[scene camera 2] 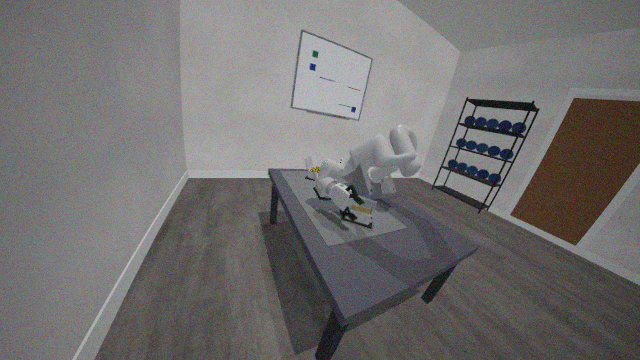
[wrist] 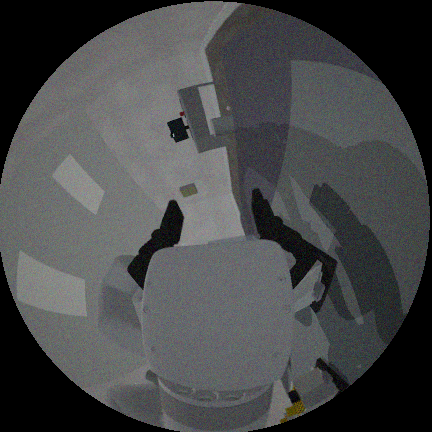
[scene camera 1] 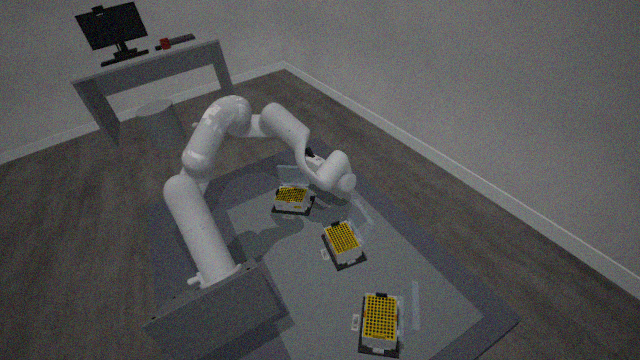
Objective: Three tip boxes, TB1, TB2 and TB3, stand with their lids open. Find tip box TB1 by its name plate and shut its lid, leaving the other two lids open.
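Scene:
Grey mat (scene camera 1: pixel 321 301): 0.94 m from the lens.

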